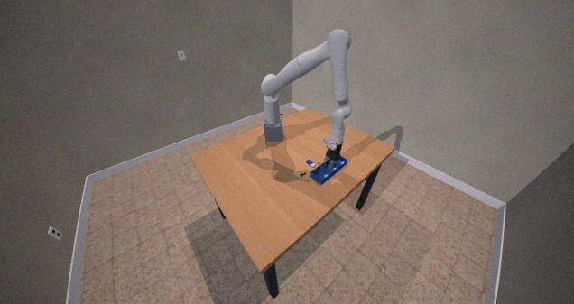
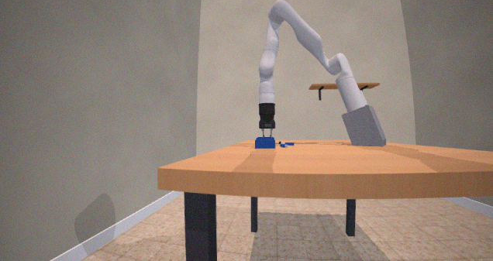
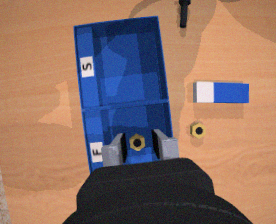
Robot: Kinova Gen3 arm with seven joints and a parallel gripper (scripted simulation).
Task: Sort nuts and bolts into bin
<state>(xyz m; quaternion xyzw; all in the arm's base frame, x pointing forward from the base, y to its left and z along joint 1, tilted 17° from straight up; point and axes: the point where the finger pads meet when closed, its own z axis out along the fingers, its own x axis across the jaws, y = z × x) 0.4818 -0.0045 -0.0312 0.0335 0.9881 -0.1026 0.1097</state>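
Right now the blue two-compartment bin is 1 cm ahead of my hand and 2 cm below it. The rest, counted from my hand: black bolt (9 cm behind, 14 cm to the right, 3 cm below).
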